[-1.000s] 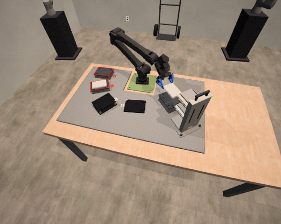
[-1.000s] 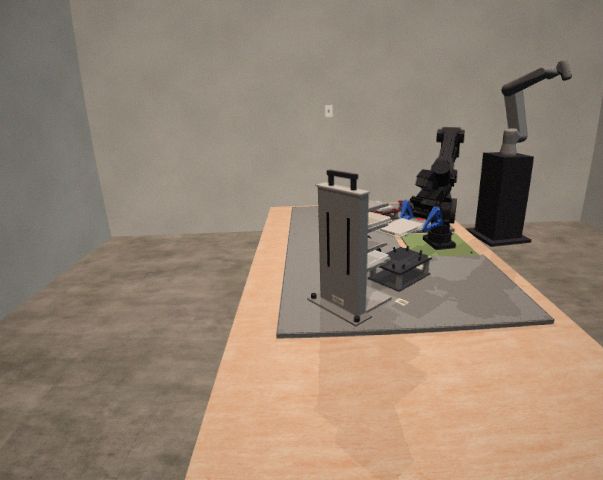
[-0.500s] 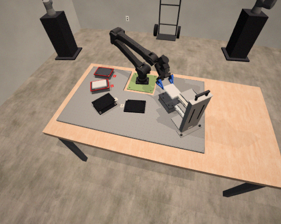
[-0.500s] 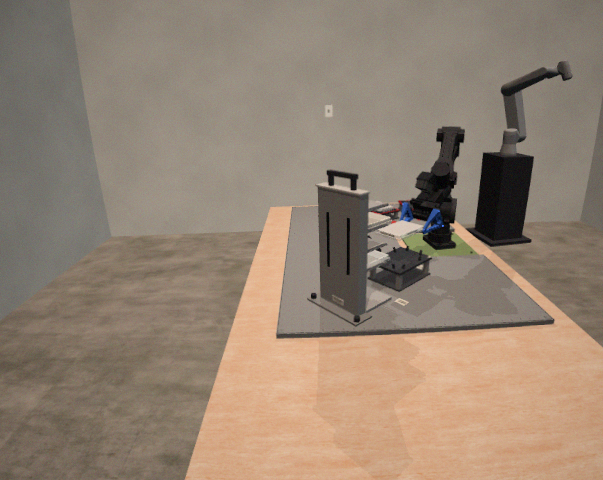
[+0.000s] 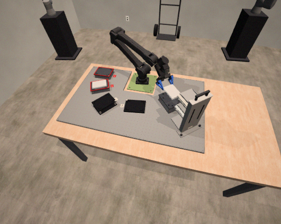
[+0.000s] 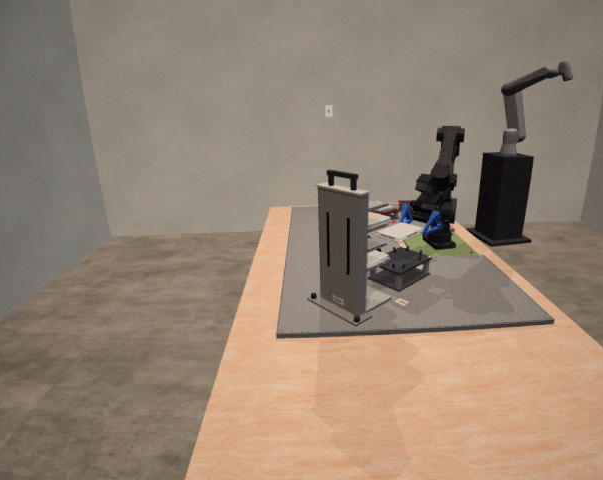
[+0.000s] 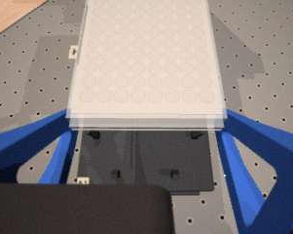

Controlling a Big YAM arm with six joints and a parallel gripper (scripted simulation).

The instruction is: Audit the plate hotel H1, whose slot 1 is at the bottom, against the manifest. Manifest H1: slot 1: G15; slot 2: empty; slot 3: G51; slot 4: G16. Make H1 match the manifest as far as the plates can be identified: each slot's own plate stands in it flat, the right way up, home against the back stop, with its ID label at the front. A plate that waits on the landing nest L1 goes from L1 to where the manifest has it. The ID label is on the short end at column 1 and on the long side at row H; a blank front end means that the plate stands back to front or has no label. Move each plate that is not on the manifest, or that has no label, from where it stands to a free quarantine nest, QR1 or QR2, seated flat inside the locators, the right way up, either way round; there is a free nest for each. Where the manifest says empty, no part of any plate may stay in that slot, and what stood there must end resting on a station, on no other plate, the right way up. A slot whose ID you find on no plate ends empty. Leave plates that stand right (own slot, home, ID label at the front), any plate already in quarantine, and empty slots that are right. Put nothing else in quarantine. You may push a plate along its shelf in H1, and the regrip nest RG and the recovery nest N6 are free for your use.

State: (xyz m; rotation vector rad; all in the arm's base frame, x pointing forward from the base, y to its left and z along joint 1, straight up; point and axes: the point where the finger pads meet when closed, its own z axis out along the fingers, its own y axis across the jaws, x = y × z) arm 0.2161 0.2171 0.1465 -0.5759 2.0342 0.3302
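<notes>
The dark raised RG nest is 40 mm ahead of my hand, 30 mm to the left of it and 80 mm below it. From my hand the other things lie so: black N6 nest: 100 mm ahead, 250 mm to the right, 130 mm below; then white plate labelled G51: 190 mm ahead, 120 mm to the left, 80 mm above; then H1 tag: 90 mm ahead, 170 mm to the left, 140 mm below.
</notes>
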